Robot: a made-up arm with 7 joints. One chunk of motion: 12 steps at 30 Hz.
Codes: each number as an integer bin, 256 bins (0 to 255) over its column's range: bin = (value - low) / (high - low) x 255, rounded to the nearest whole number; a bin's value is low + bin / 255 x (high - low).
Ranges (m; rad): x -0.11..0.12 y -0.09..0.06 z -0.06..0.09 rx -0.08..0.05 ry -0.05..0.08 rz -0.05..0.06
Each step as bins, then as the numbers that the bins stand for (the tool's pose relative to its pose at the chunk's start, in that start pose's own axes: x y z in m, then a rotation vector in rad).
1 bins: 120 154 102 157 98 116
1 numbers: -0.0018 0.0006 0.0000 0.0000 0.0000 0.0000
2 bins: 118 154 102 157 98 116
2 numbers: -0.0036 0.0006 0.0000 0.0000 0.0000 0.0000
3 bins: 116 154 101 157 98 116
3 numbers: -0.0054 0.0006 -0.0006 0.0000 0.0000 0.0000
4 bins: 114 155 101 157 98 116
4 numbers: -0.0072 0.0012 -0.0006 0.0000 0.0000 0.0000
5 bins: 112 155 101 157 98 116
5 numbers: -0.0090 0.0012 -0.0006 0.0000 0.0000 0.0000
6 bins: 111 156 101 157 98 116
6 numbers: -0.0099 0.0018 -0.0006 0.0000 0.0000 0.0000
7 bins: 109 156 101 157 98 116
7 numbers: -0.0117 0.0018 -0.0006 0.0000 0.0000 0.0000
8 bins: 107 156 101 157 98 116
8 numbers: -0.0135 0.0018 -0.0006 0.0000 0.0000 0.0000
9 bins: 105 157 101 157 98 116
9 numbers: -0.0153 0.0024 -0.0006 0.0000 0.0000 0.0000
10 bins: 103 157 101 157 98 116
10 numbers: -0.0171 0.0024 -0.0006 0.0000 0.0000 0.0000
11 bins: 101 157 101 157 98 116
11 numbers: -0.0189 0.0024 -0.0006 0.0000 0.0000 0.0000
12 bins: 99 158 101 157 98 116
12 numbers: -0.0207 0.0029 -0.0006 0.0000 0.0000 0.0000
